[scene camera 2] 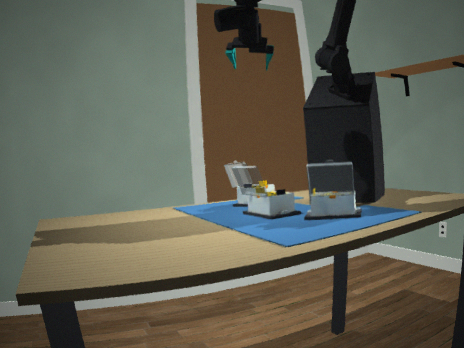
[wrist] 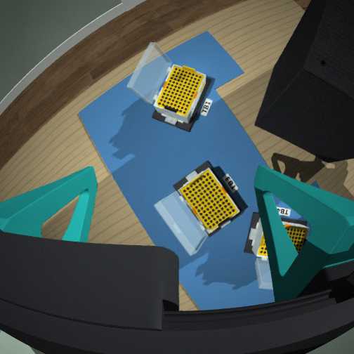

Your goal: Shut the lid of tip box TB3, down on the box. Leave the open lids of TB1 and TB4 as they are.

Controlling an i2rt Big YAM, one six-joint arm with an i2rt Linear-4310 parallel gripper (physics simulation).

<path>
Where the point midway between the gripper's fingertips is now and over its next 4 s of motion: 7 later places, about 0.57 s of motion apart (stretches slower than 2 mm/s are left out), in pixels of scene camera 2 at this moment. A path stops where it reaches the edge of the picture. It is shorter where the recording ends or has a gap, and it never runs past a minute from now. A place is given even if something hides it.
The gripper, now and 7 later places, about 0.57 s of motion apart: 251,68; 239,69; 241,70; 232,118; 220,169; 207,167; 212,189; 256,179
</path>
